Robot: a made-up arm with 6 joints.
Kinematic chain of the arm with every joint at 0, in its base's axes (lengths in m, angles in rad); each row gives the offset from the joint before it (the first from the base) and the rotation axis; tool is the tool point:
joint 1: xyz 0 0 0.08 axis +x
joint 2: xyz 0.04 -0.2 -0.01 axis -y
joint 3: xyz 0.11 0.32 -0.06 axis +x
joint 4: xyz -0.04 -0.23 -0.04 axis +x
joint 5: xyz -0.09 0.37 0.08 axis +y
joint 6: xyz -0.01 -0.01 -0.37 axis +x
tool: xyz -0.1 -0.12 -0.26
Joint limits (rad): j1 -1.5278..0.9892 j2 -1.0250..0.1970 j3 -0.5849..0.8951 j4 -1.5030..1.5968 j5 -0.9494..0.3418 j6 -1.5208..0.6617
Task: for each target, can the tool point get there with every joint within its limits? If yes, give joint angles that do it. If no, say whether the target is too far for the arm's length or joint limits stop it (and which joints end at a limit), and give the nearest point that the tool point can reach.
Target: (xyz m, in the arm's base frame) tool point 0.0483 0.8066 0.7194
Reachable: no: joint limits stop it (at a limit: joint 1, joint 3, joint 6) | nearest point 0.0480 0.6571 0.5146 | short by 0.254 m
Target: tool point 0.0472 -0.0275 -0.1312
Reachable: yes | joints -1.2432 0.0169 0.5928 1.2181 -0.3976 -1.2841
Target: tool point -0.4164 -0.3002 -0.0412
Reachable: yes | joints -1.0467 -0.8032 -0.2264 0.0761 -0.0655 -0.4361
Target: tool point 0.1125 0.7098 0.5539
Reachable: no: joint limits stop it (at a limit: joint 1, joint 2, joint 3, joint 6) | nearest point 0.1094 0.6705 0.5032 | short by 0.064 m
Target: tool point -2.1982 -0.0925 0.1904
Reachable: no: too far | nearest point -0.9131 -0.1889 0.0568 | short by 1.296 m
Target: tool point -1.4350 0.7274 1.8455
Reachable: no: too far | nearest point -0.5833 0.3243 0.5925 | short by 1.568 m
